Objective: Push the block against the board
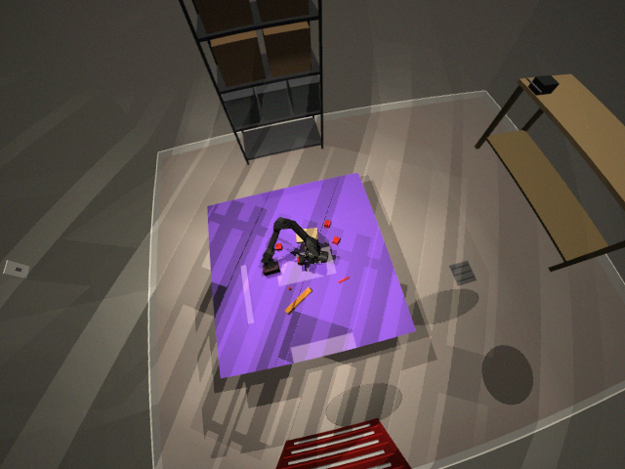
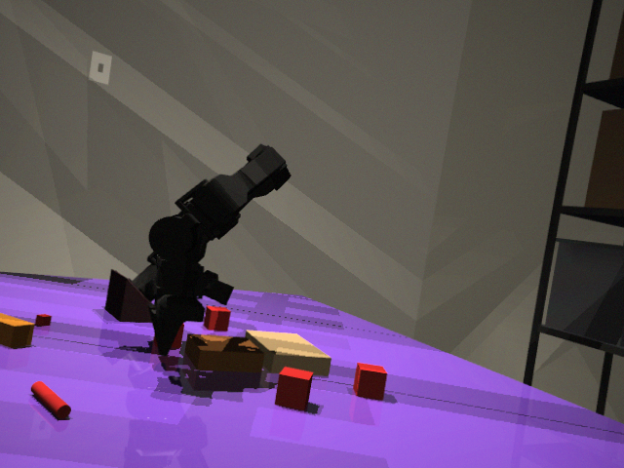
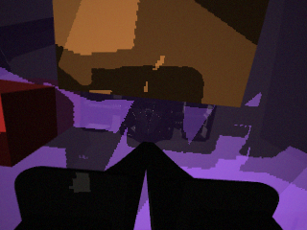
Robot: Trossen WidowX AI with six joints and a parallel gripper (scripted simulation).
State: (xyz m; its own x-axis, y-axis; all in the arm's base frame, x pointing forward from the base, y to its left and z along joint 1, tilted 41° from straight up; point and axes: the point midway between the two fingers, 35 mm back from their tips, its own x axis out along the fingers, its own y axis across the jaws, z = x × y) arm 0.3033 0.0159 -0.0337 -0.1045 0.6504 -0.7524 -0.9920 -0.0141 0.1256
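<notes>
My gripper tip is now 90 mm to the right of the square block and 10 mm below it. The rest, counted from my gripper tip: long orange bar (140 mm behind, 250 mm to the right, 10 mm above); then tan board (20 mm behind, 210 mm to the left, 10 mm above).
</notes>
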